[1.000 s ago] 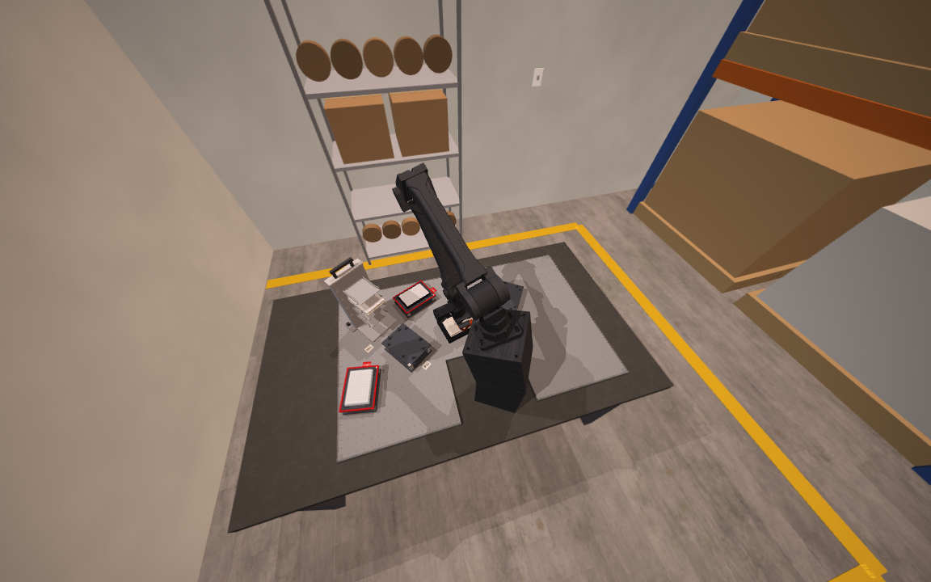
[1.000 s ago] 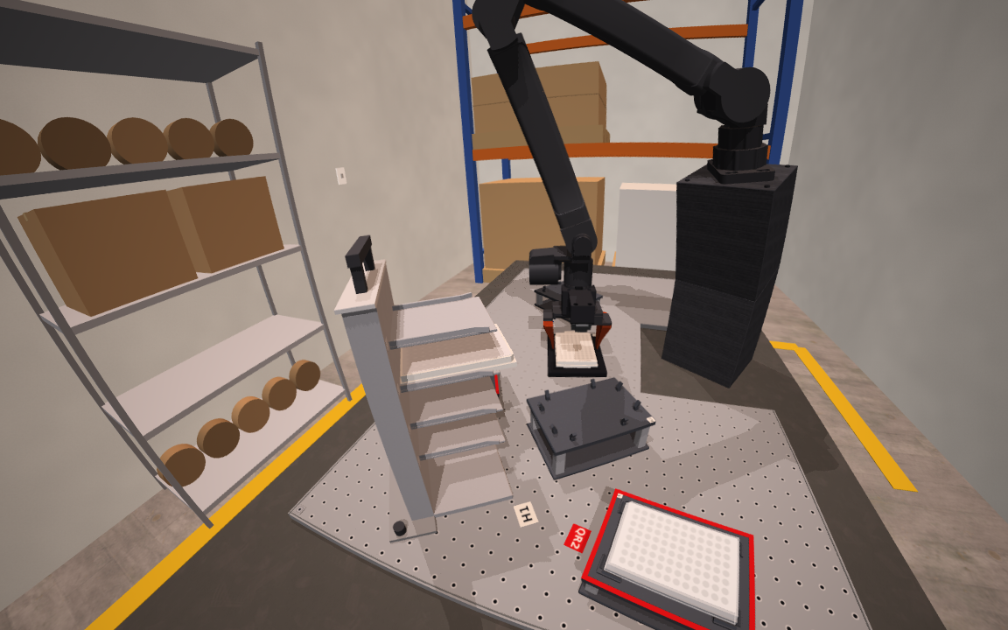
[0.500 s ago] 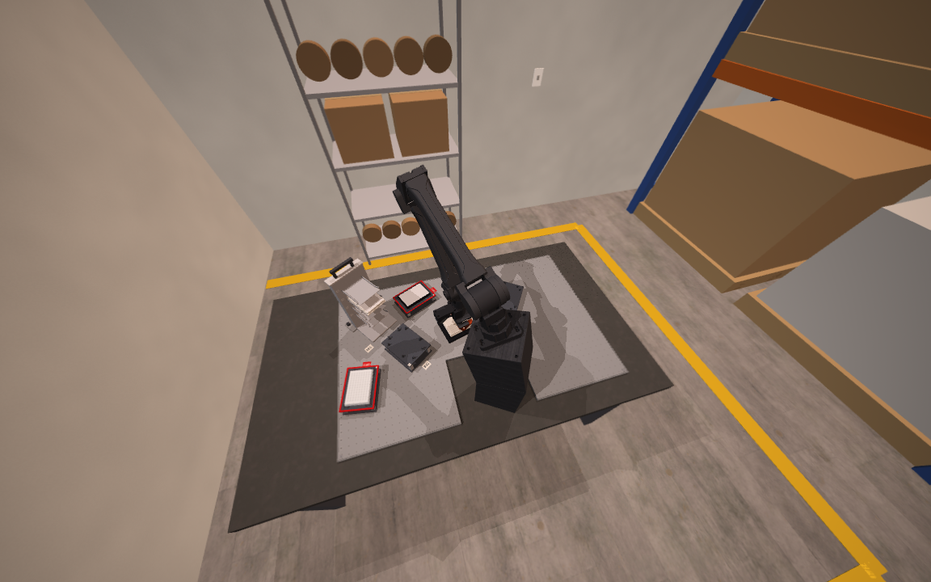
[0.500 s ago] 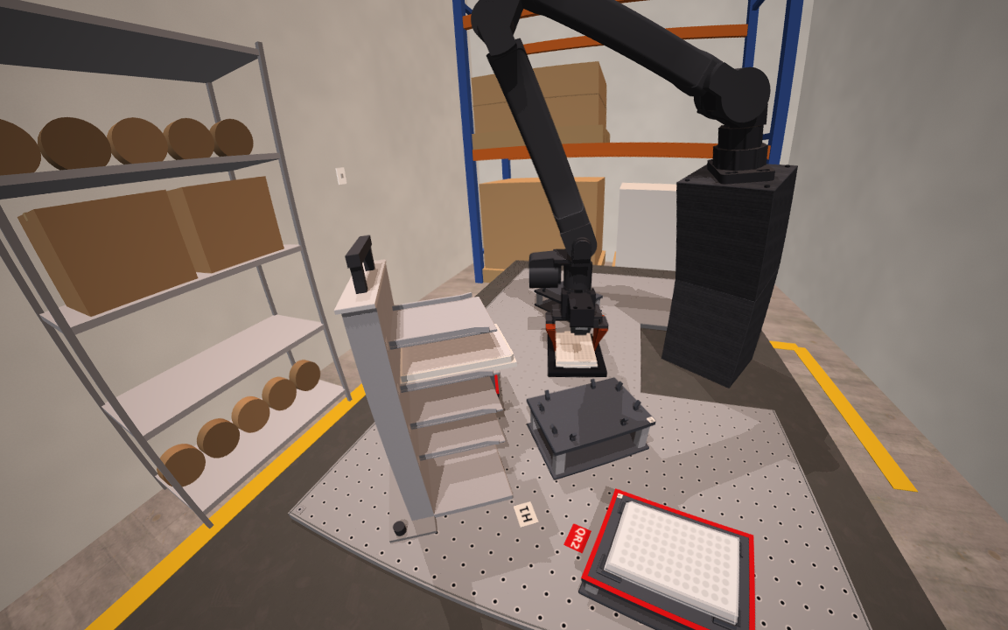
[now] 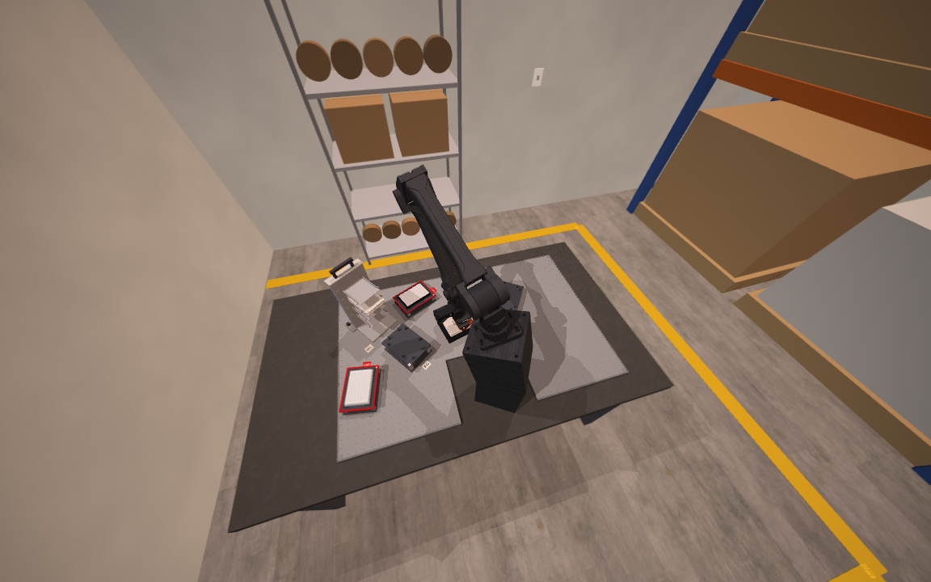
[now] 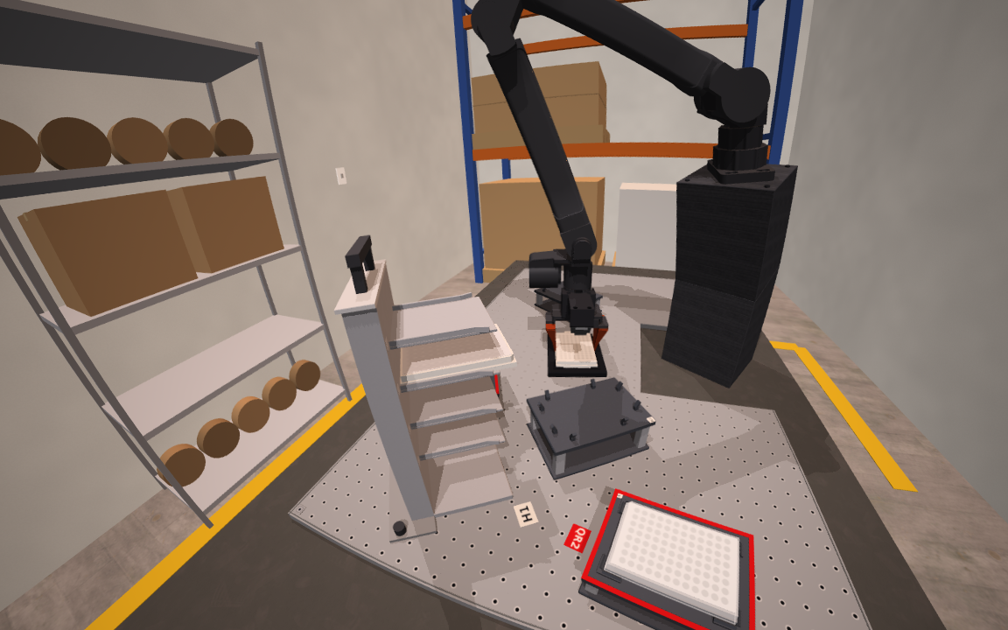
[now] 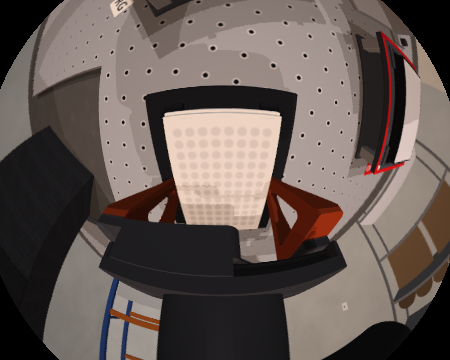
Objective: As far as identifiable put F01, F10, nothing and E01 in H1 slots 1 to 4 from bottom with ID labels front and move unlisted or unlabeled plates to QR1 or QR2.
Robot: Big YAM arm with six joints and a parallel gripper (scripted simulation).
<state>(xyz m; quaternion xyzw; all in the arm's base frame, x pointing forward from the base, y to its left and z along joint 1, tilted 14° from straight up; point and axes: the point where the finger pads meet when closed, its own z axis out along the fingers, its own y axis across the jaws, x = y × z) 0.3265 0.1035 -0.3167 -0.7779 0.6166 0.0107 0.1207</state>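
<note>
My hand is 20 mm above the flat black nest. From my hand the other things lie so: L1 label (20 mm behind, 190 mm to the right, 20 mm below); then N6 deck label (20 mm ahead, 100 mm to the right, 20 mm below); then dark regrip nest (60 mm behind, 240 mm to the left, 30 mm above).
</note>
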